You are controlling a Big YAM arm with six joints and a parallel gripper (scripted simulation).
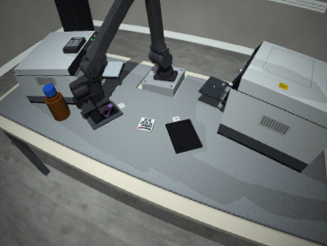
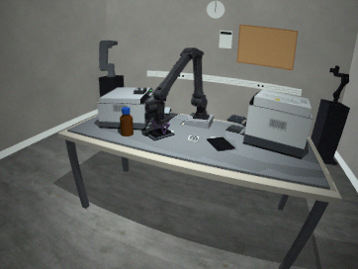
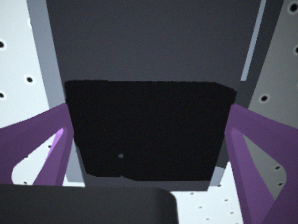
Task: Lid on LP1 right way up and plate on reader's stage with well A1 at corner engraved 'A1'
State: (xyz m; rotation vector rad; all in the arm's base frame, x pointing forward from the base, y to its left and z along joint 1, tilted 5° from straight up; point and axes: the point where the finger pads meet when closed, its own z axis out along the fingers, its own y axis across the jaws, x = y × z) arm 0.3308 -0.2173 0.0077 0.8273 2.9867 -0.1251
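The lidded plate is right at my hand. Round my hand: label 90 mm behind, 60 mm to the left, 30 mm below; LP1 pad 20 mm below; brown capped bottle 70 mm ahead, 210 mm to the right, 90 mm above.
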